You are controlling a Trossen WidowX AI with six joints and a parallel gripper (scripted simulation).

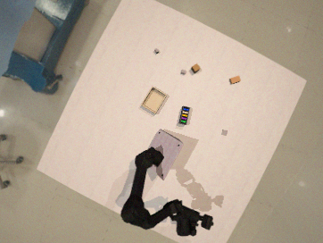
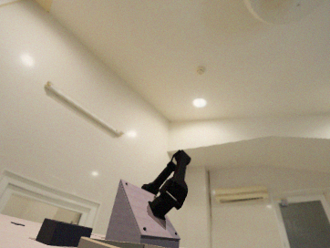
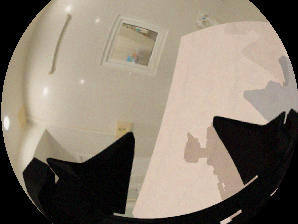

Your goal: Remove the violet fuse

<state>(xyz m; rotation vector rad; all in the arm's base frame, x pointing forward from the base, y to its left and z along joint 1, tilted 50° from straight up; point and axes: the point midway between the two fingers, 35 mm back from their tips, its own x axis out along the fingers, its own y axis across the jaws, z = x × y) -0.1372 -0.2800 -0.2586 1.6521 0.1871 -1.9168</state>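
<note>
Right now the violet fuse is 400 mm ahead of my gripper tip, 400 mm to the left of it and 120 mm below it. Also, from my gripper tip: tan tray 400 mm ahead, 610 mm to the left, 140 mm below.
</note>
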